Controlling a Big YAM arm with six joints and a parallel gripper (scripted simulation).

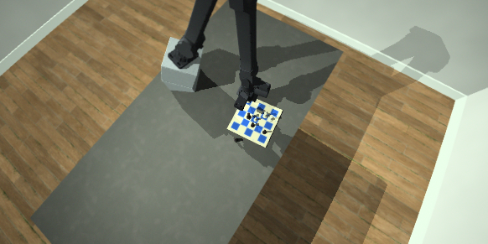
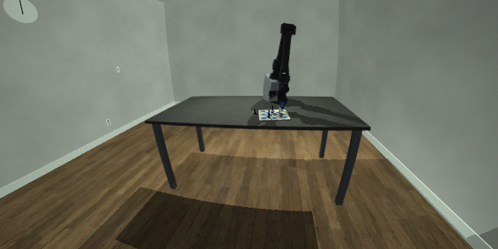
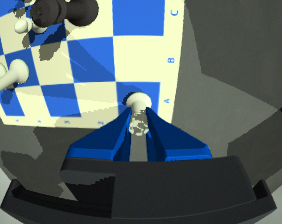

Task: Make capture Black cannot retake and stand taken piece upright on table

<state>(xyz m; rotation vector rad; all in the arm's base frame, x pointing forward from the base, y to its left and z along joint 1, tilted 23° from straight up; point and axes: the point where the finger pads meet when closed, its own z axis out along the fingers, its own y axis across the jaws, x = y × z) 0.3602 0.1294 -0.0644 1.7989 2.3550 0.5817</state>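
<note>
Now: the white piece right at my hand. Round my hand: black piece: 10 cm ahead, 20 cm to the right, 1 cm below; cream chessboard: 10 cm ahead, 5 cm to the right, 3 cm below.
</note>
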